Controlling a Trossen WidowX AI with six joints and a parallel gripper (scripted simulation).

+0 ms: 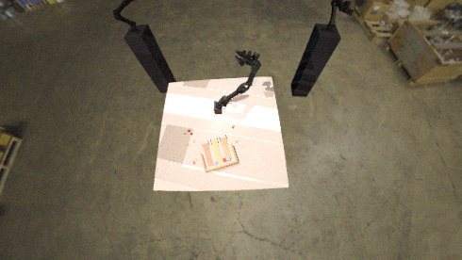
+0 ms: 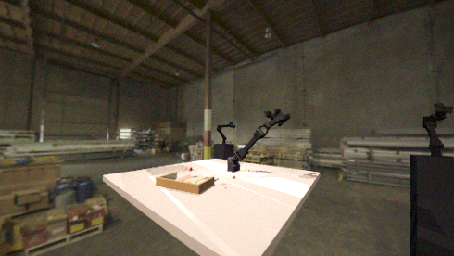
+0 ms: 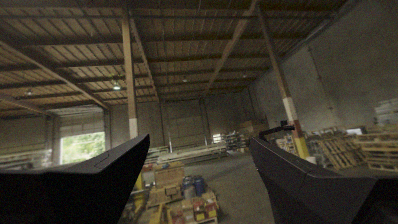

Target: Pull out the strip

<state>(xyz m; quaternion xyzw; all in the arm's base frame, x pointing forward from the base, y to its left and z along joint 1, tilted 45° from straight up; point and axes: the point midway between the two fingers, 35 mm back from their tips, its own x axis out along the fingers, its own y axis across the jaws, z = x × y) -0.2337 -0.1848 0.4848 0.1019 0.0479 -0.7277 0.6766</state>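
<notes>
My gripper tip is 470 mm short of the brown block, 10 mm to the left of it and 550 mm above it.
</notes>
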